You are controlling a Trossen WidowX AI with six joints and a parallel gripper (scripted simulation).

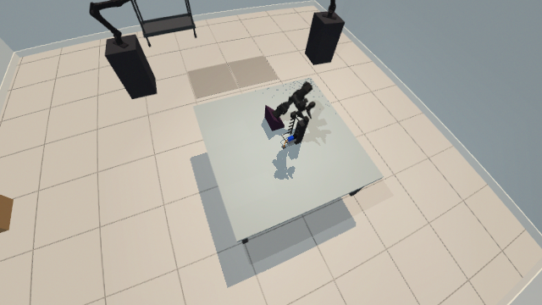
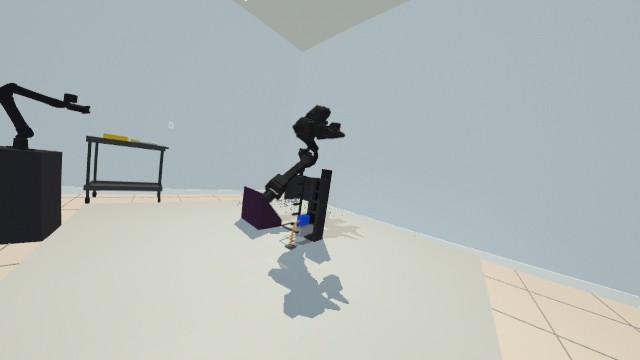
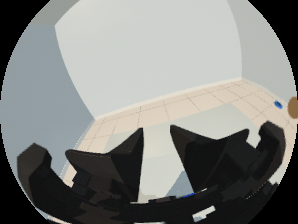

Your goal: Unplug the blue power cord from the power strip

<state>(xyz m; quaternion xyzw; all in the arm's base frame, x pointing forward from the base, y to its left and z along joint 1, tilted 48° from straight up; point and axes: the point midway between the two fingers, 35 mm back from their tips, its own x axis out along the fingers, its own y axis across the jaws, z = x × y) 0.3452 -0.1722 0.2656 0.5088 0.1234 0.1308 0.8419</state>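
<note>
The blue plug lies 100 mm behind my gripper tip, 30 mm to the right of it and 320 mm below it.
</note>
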